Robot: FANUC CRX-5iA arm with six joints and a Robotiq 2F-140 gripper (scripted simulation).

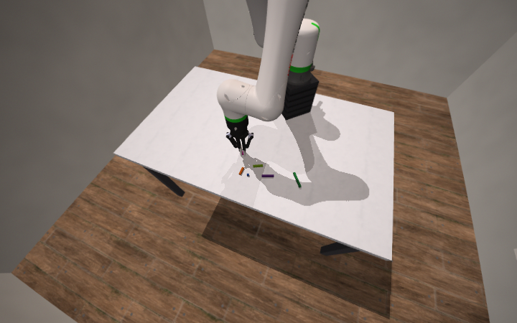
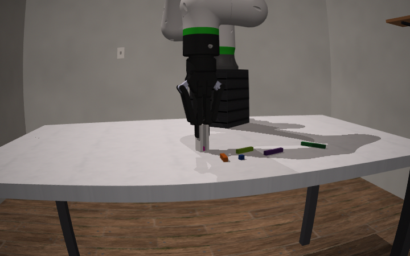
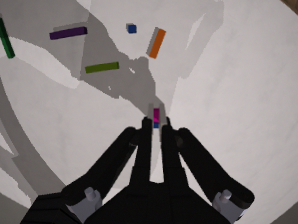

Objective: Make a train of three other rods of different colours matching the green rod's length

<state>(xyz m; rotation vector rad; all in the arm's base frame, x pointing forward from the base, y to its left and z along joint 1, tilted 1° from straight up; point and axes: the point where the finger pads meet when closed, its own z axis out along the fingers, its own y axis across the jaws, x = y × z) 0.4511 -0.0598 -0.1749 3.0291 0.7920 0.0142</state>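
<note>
My hand is 3 cm above the magenta rod. Also, from my hand: lime rod 11 cm to the left, 3 cm below, 2 cm ahead; then orange rod 9 cm ahead, 5 cm to the left, 3 cm below; then purple rod 18 cm to the left, 4 cm ahead, 3 cm below.
</note>
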